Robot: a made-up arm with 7 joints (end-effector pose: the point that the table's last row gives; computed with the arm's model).
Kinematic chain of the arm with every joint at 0, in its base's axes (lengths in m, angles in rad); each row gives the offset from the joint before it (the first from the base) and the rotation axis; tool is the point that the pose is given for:
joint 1: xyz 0 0 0.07 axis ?
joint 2: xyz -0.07 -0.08 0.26 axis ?
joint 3: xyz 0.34 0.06 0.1 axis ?
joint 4: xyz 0.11 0.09 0 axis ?
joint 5: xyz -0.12 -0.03 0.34 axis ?
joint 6: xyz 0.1 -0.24 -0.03 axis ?
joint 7: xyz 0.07 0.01 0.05 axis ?
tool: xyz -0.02 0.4 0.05
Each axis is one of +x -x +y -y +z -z.
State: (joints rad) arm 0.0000 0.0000 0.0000 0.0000 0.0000 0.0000 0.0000
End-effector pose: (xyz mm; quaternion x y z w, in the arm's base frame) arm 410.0 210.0 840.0 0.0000 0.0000 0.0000 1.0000
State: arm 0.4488 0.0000 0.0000 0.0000 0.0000 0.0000 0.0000
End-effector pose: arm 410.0 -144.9 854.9 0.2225 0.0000 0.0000 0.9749
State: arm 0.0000 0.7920 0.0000 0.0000 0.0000 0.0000 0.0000
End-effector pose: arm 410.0 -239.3 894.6 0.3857 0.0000 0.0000 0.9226
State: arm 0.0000 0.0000 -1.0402 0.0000 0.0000 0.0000 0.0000
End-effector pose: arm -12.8 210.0 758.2 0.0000 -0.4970 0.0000 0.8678
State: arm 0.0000 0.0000 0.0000 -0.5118 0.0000 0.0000 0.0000
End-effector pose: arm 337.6 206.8 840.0 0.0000 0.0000 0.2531 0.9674
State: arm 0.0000 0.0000 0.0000 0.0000 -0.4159 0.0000 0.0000
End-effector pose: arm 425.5 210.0 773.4 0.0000 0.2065 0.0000 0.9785
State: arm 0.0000 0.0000 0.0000 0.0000 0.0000 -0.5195 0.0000
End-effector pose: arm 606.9 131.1 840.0 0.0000 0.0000 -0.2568 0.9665
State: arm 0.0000 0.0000 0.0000 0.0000 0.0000 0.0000 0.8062
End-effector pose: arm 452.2 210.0 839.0 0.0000 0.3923 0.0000 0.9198
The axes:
joint 1: +x
joint 2: +x
joint 3: +y
joint 4: -z
joint 5: -y
joint 6: +z
joint 7: +y

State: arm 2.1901 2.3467 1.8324 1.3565 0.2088 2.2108 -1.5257
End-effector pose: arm 669.8 221.9 -612.1 -0.4128 0.1463 -0.0862 0.8949
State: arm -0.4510 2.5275 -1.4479 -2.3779 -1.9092 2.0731 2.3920
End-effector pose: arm -318.9 -633.4 422.7 0.7832 -0.5189 -0.3423 0.0108
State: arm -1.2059 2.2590 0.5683 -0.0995 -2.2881 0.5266 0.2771
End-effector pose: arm 503.9 47.7 635.3 -0.1781 -0.7918 -0.5738 0.1103
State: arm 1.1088 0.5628 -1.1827 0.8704 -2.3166 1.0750 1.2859
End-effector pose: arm -89.0 -705.2 190.5 0.4174 -0.1809 0.8857 0.0925
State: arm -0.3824 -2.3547 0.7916 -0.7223 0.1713 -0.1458 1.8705
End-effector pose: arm 666.8 -177.6 -54.3 0.3191 -0.4388 0.8384 0.0516
